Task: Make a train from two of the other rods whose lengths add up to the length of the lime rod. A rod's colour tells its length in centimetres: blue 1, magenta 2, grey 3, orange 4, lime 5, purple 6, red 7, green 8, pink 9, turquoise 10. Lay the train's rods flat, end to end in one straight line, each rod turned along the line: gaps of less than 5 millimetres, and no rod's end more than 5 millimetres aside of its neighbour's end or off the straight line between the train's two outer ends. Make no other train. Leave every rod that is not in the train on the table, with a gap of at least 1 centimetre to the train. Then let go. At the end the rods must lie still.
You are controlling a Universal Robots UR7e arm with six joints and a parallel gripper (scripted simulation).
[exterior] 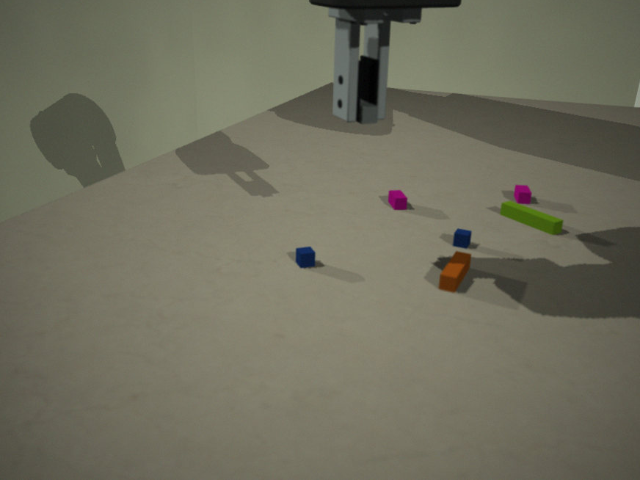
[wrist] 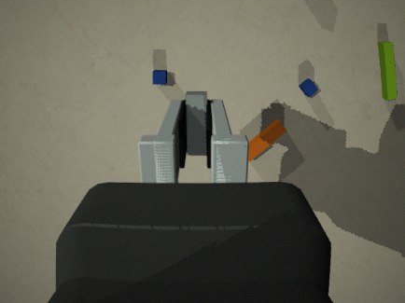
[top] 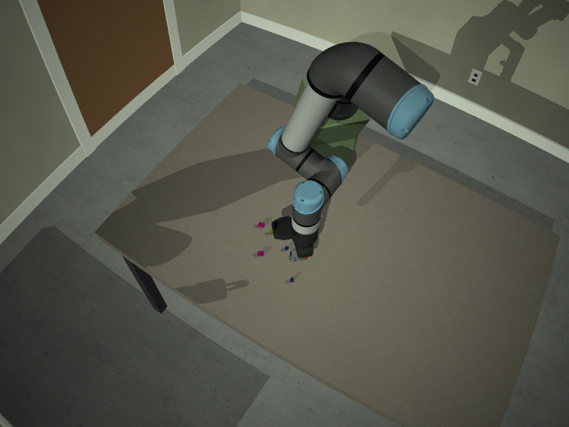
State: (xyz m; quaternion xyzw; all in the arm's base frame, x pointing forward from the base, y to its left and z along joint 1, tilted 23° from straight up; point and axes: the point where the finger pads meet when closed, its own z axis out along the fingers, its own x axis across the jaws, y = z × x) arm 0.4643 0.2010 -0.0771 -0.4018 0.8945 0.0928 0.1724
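Right now my hand is 140 mm to the left of the lime rod, 110 mm above it and 90 mm past it. From my hand the other things lie so: grey rod: 10 mm below; then orange rod: 110 mm below, 70 mm behind, 20 mm to the right.
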